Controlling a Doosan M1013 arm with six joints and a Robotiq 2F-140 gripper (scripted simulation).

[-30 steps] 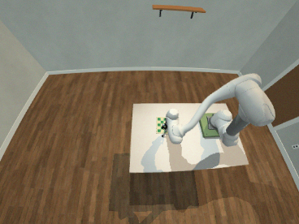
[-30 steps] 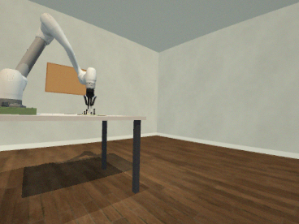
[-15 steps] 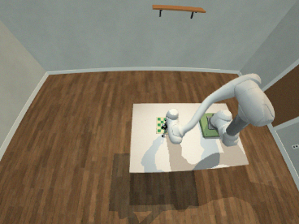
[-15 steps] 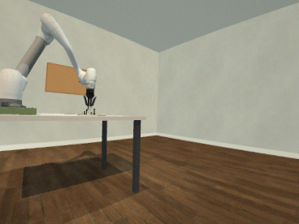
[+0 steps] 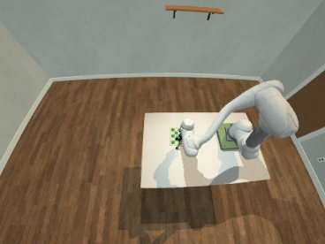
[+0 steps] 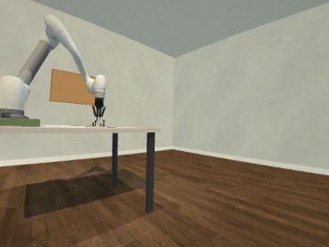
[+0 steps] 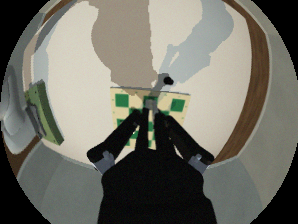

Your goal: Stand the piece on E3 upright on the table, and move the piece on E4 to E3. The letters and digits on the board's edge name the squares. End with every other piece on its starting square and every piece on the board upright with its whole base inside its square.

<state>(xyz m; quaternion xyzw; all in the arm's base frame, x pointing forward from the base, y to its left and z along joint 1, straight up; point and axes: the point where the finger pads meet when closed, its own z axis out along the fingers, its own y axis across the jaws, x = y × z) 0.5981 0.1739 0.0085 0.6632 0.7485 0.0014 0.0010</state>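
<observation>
Right now my hand is 30 mm above the pale piece. From my hand the other things lie so: dark piece (30 mm ahead, 70 mm to the left, 40 mm below); then green-and-white chessboard (10 mm ahead, 80 mm to the right, 50 mm below).
</observation>
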